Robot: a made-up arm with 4 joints.
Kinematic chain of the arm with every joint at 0, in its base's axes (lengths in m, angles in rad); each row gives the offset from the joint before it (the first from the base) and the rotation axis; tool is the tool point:
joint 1: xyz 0 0 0.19 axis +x
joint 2: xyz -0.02 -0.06 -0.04 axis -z
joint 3: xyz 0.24 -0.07 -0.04 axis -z
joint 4: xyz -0.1 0 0.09 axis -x
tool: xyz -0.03 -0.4 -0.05
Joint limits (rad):
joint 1: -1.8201..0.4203
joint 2: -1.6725..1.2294
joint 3: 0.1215..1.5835
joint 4: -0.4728..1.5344
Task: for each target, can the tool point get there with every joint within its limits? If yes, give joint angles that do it. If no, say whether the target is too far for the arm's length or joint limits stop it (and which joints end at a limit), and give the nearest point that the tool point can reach.
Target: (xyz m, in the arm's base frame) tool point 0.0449 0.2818 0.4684
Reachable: yes | joints -0.9526 -0.1921 1.0885 1.3623
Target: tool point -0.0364 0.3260 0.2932
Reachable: yes | joints -1.4929 -1.1683 1.3661 1.0539
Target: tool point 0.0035 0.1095 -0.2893
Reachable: no: joint limits stop it (at a limit: joint 3, joint 4) | nearest point -0.0049 0.0496 -0.0270 | short by 0.269 m
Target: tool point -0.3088 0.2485 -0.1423
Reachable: no: joint limits stop it (at a limit: joint 1, joint 2, joint 4) | nearest point -0.2214 0.0663 -0.0177 | short by 0.237 m
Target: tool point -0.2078 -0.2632 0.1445
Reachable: yes | joints -0.0952 0.2081 0.8522 -0.0763
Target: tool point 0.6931 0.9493 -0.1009
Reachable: no: too far | nearest point 0.2568 0.3452 0.1209 | short by 0.777 m
